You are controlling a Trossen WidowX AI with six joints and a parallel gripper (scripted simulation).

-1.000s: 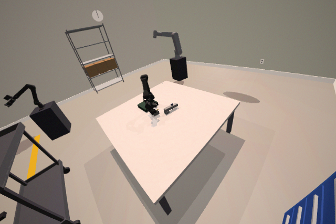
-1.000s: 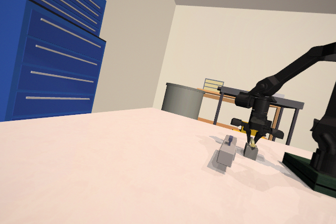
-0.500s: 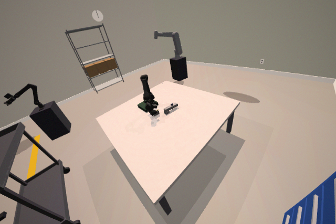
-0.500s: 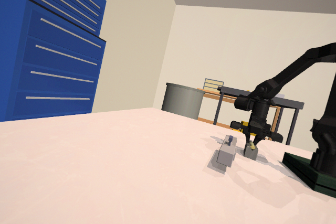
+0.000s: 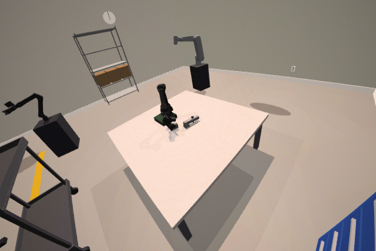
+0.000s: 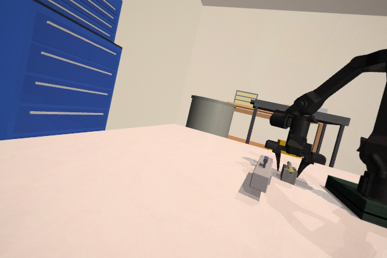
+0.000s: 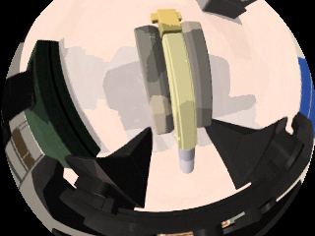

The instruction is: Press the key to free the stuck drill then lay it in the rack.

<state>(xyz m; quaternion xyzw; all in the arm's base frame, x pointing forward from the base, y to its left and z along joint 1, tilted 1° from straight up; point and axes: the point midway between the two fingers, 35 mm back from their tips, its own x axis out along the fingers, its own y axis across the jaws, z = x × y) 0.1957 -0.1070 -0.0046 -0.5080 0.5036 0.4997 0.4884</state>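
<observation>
Now: the pale yellow drill 40 mm to the left of my gripper tip and 40 mm above it. Round my gripper tip: grey holder block 220 mm to the left, 70 mm ahead, 30 mm above; dark grey v-notched block 50 mm to the left, 10 mm above; small dark blue key 240 mm to the left, 70 mm ahead, 50 mm above.
</observation>
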